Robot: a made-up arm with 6 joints.
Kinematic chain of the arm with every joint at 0, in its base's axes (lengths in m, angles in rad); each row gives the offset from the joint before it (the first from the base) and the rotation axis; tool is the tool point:
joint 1: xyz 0 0 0.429 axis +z
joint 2: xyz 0.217 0 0 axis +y
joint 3: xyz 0 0 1.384 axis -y
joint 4: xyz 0 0 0.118 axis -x
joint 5: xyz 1.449 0 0 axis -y
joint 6: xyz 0.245 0 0 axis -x
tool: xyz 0 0 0
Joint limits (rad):
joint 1: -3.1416..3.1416
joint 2: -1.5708..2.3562
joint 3: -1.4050..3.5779
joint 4: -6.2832..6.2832
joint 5: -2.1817..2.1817
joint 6: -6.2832..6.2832
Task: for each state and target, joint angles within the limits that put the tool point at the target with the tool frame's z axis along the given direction. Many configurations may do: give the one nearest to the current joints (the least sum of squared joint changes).
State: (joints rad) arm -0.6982 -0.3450 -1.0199 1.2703 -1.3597 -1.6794
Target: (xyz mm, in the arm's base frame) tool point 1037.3 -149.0 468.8 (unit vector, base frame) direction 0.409 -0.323 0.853
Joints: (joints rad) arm 0.0776 0.0740 -1.0521 1.3159 -1.3084 -2.2487
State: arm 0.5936 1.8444 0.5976 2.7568 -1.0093 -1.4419
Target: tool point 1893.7 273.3 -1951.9 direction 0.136 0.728 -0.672
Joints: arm 0.2086 2.3562 1.0600 2.5571 -1.1760 -0.6696
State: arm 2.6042 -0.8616 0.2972 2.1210 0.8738 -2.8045
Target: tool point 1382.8 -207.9 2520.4 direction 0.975 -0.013 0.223
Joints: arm 3.0537 -1.2354 0.4981 2.3285 0.5022 -2.4720
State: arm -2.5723 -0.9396 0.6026 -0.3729 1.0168 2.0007
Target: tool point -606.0 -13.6 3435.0 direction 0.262 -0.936 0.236
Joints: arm -3.0161 -0.0124 1.1734 -0.4880 0.5736 1.8799
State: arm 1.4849 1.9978 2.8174 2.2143 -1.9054 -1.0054
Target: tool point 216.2 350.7 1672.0 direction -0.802 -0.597 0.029
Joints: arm 1.3584 1.2933 3.5735 2.5378 -1.7273 -1.0257
